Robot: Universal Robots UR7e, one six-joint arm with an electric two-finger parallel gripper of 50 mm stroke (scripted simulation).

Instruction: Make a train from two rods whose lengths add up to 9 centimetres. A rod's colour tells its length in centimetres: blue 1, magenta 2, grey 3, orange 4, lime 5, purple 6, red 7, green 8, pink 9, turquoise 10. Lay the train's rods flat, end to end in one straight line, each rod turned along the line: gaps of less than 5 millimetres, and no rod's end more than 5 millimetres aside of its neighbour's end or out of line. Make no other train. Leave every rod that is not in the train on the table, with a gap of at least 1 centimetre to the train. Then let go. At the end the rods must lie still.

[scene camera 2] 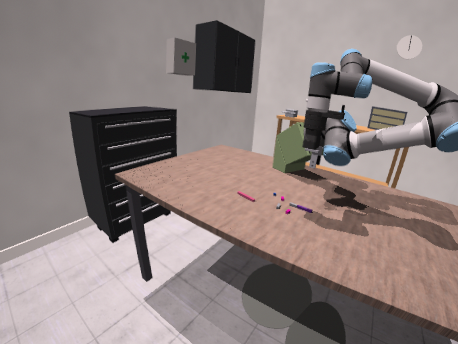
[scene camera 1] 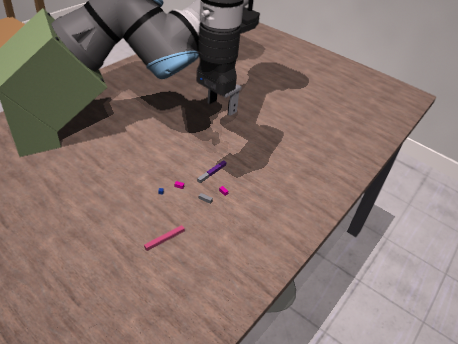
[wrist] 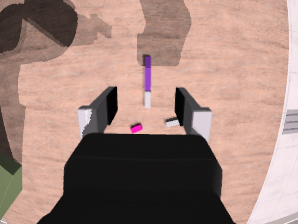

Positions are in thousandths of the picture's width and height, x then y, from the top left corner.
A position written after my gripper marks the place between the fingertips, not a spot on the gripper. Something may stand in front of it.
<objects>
My gripper shows in scene camera 2 (687,484), in scene camera 1 (486,312) and in the wrist view (492,440).
</objects>
